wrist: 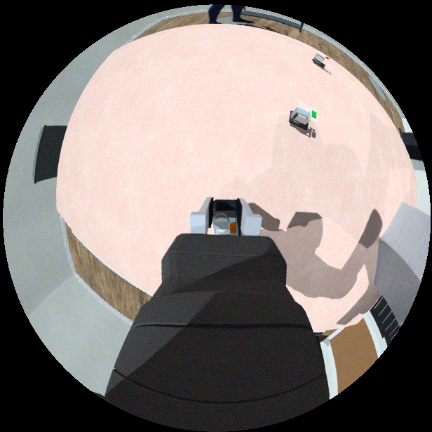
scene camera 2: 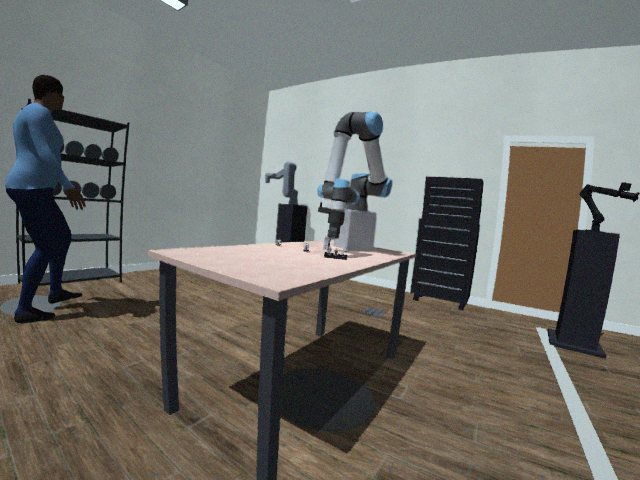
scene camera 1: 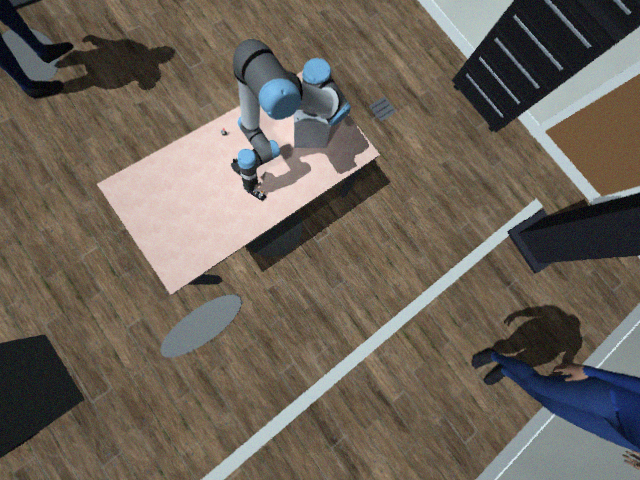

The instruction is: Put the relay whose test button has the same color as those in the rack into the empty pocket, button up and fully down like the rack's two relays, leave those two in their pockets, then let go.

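Pixels of known places: gripper, fingertip midpoint: (scene camera 2: pixel 325 250) (scene camera 1: pixel 247 187); arm's base, origin of the base link: (scene camera 2: pixel 355 209).
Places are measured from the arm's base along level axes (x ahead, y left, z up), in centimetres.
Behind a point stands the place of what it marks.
The gripper (wrist: pixel 226 223) (scene camera 2: pixel 328 246) @(x 48.6, y 16.2, z -21.7 cm) (scene camera 1: pixel 253 192) @(x 48.6, y 16.2, z -21.7 cm) is shut on a clear relay with an orange test button (wrist: pixel 233 227), button side up, at the left end of the black rack (scene camera 2: pixel 336 256) @(x 47.4, y 21.8, z -23.9 cm) in scene camera 2. A dark end of the rack shows just beyond the relay in the wrist view. Other relays on the rack are tiny in scene camera 2, and the black gripper body hides them in the wrist view. How deep the held relay sits cannot be told. A relay with a green button (wrist: pixel 301 117) (scene camera 2: pixel 306 248) @(x 46.2, y 1.7, z -23.1 cm) stands loose on the table.
A relay with a red button (wrist: pixel 319 59) (scene camera 2: pixel 278 242) @(x 46.5, y -19.3, z -22.8 cm) (scene camera 1: pixel 223 132) @(x 45.6, y -19.2, z -21.7 cm) lies farther off on the table (scene camera 1: pixel 170 206) @(x 89.5, y 5.6, z -25.1 cm) (scene camera 2: pixel 222 263) @(x 102.0, y 11.4, z -25.0 cm). The arm's grey base block (scene camera 1: pixel 311 131) @(x 5.4, y 9.2, z -8.6 cm) (scene camera 2: pixel 360 229) @(x 6.4, y 8.7, z -11.9 cm) stands at the back of the table. Two people stand away from the table.
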